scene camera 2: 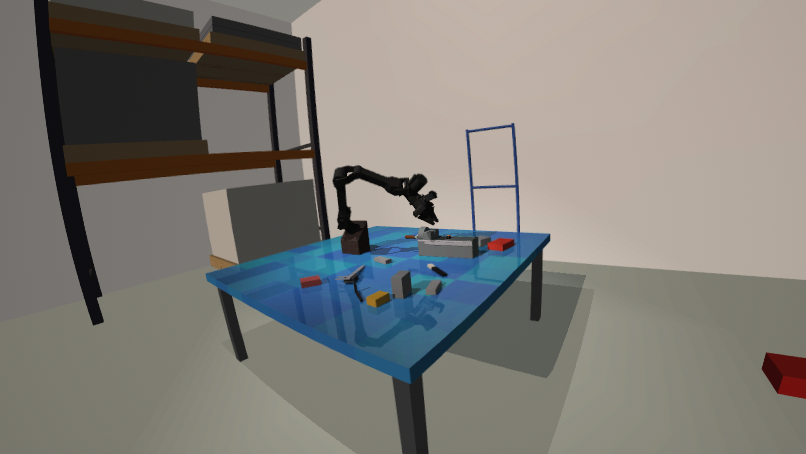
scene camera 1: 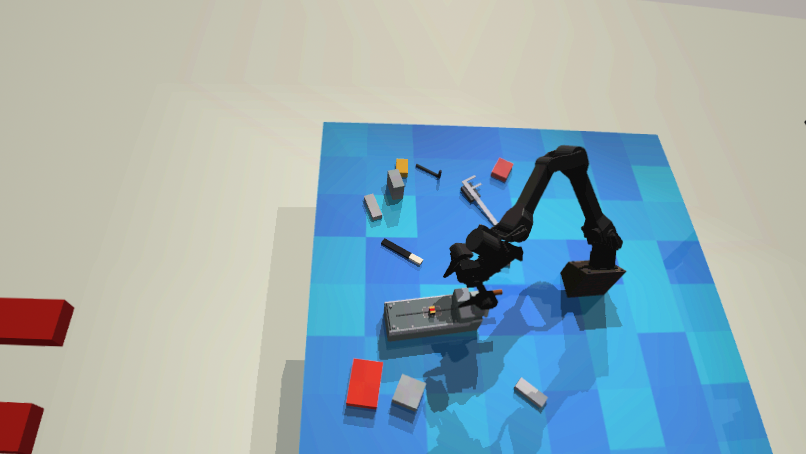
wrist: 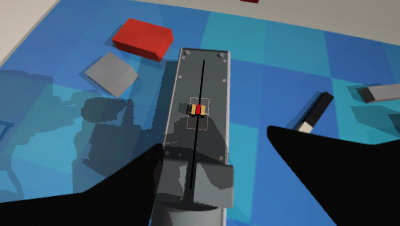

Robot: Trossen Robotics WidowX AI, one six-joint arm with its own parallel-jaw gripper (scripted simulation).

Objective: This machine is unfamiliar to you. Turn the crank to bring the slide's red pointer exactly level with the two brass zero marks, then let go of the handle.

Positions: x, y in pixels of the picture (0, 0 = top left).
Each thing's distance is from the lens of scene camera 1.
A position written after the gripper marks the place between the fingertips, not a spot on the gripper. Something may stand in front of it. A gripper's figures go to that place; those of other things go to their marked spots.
gripper (scene camera 1: 451, 292): 134 cm
grey block (scene camera 1: 409, 391): 136 cm
grey slide machine (scene camera 1: 405, 319): 138 cm
